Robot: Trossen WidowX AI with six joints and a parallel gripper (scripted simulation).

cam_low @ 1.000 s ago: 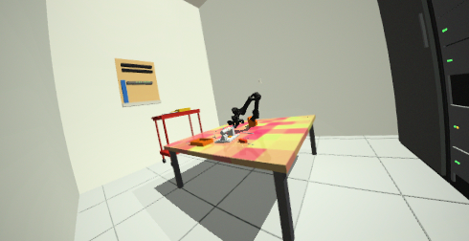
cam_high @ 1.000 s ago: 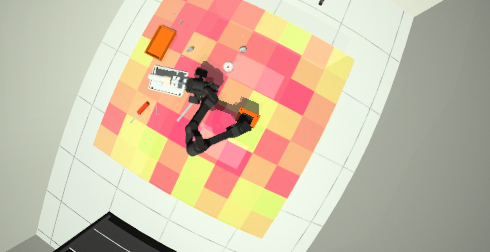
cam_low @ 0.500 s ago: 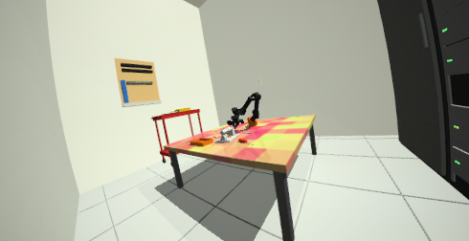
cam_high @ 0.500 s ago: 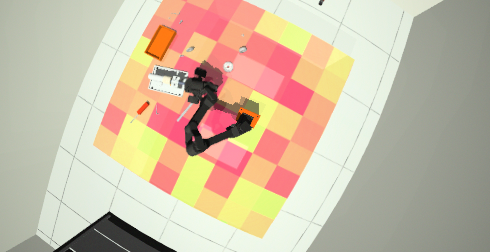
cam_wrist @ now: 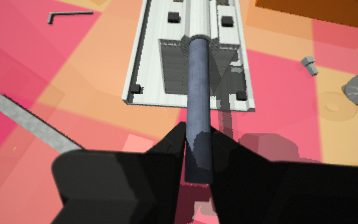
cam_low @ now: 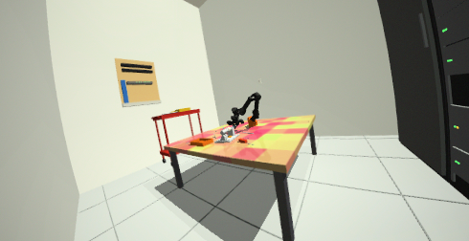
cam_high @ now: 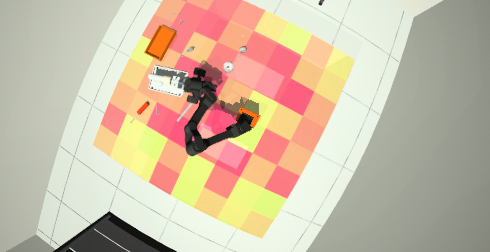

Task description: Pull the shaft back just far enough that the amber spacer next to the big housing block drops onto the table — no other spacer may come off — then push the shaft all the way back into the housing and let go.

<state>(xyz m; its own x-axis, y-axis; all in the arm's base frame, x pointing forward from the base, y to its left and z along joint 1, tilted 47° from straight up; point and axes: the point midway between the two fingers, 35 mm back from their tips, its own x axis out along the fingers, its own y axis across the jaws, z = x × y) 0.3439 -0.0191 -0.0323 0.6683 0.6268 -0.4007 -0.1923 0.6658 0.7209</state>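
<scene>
Right now my gripper tip is 60 mm short of the dark blue-grey shaft, 30 mm below it and 10 mm to the right of it. The rest, counted from my gripper tip: amber spacer (120 mm ahead, 50 mm below, 20 mm to the left); cream spacer (110 mm ahead, 30 mm above, 20 mm to the left); grey flat bar (140 mm to the left, 50 mm below, 30 mm behind).
</scene>
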